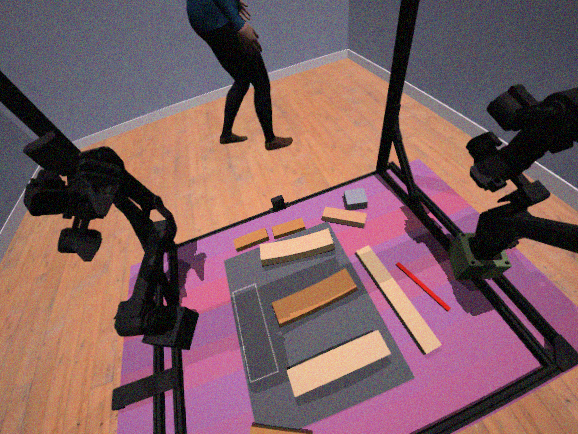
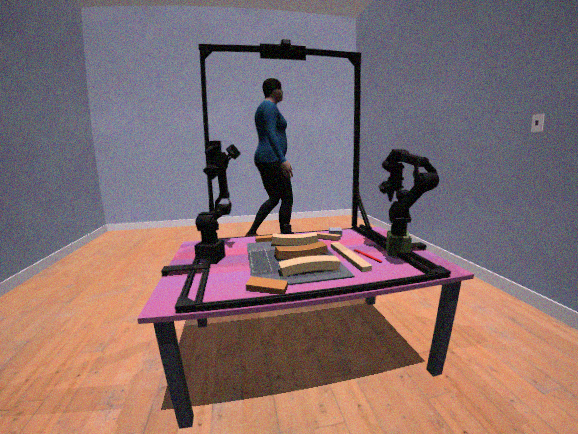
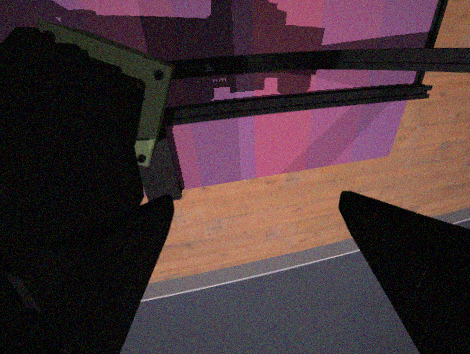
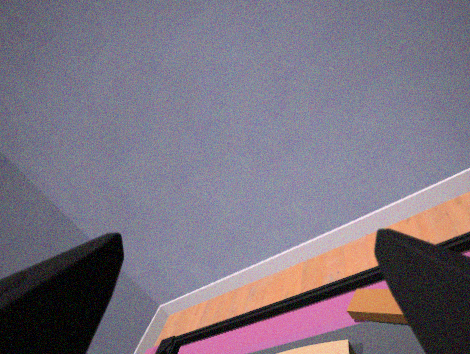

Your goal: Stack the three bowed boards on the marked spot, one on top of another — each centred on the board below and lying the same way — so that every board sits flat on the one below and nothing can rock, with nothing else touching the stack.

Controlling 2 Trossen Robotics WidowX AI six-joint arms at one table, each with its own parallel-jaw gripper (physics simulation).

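Places are measured from the left arm's base along level axes (x ahead, y left, z up), in millimetres.
Pixels of known places: left gripper, between the fingertips: point(image 3: 256, 201); right gripper, between the fingertips: point(image 1: 94, 239) point(image 2: 227, 161) point(image 4: 249, 243); left arm's base, origin of its link: point(image 1: 484, 248) point(image 2: 398, 234) point(image 3: 101, 106); right arm's base, origin of its link: point(image 1: 163, 324) point(image 2: 209, 242).
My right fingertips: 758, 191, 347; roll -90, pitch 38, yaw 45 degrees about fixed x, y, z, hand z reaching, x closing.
Observation:
For each thing: its top centre in the pictures, then the offset to it from my right fingertips, as dx, dy, dz. "spot": a spot on its surface instead. Level surfaces: height alone.
- grey mat, height of its surface: dz -434
- thin white outline, a spot on its surface: point(image 1: 241, 336) spot: -112, +54, -433
- long pale board, a spot on its surface: point(image 1: 398, 300) spot: -538, -69, -418
- red stick, centre of its top: point(image 1: 422, 285) -612, -121, -434
- grey block, centre of its top: point(image 1: 355, 196) point(image 2: 335, 228) -441, -432, -404
- brown block, centre of its top: point(image 4: 382, 299) point(image 2: 266, 281) -255, +265, -408
Three bowed boards lie apart on the grey mat point(image 1: 295, 405): a pale one point(image 1: 297, 247) point(image 2: 294, 239) at the back, a brown one point(image 1: 315, 298) point(image 2: 301, 250) in the middle and a pale one point(image 1: 339, 364) point(image 2: 310, 265) in front. The front board's middle is raised. The marked spot, a thin white outline point(image 1: 241, 336), is at the mat's left, with no board on it. My left gripper point(image 3: 256, 201) is open and empty, above the table's right side, away from the boards. My right gripper point(image 4: 249, 243) is open and empty, high at the left, facing a wall past the table.
A long pale board point(image 1: 398, 300) and a red stick point(image 1: 423, 286) lie right of the mat. Small blocks point(image 1: 252, 239) point(image 1: 288, 228) point(image 1: 344, 217) and a grey block point(image 1: 355, 198) lie behind it. A brown block point(image 2: 266, 285) lies in front. A person point(image 2: 270, 130) is behind the table.

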